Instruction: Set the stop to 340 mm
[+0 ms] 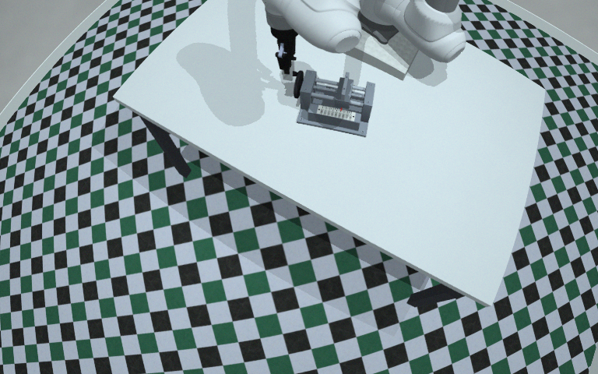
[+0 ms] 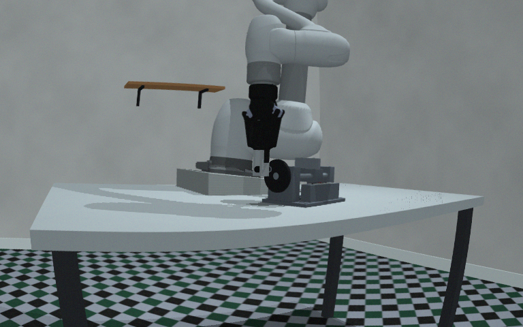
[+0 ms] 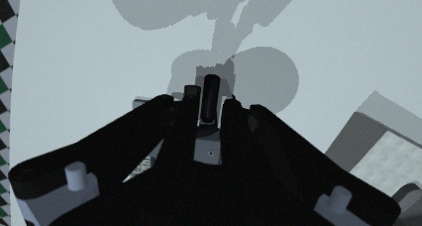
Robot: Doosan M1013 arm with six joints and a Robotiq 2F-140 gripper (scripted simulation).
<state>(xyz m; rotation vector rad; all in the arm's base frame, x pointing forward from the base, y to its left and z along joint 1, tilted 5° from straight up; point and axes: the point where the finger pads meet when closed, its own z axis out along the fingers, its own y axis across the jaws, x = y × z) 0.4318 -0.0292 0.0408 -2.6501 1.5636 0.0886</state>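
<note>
The black handwheel lies 2 cm to the left of my hand and 2 cm below it. Round my hand: sliding stop block 16 cm to the left, 5 cm behind, 2 cm below.
</note>
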